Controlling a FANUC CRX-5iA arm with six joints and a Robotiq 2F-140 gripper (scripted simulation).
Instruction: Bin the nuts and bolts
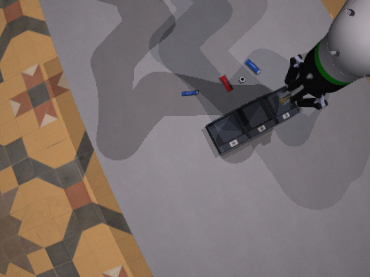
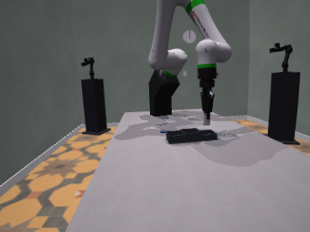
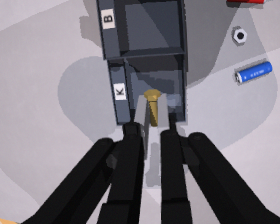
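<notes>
Right now my hand is 80 mm past the grey nut, 100 mm to the left of it and 100 mm above it. The rest, counted from my hand: yellow bolt (10 mm to the right, 30 mm below); then red cylinder (70 mm behind, 140 mm to the right, 100 mm below); then dark tray (40 mm ahead, 80 mm to the right, 80 mm below).
</notes>
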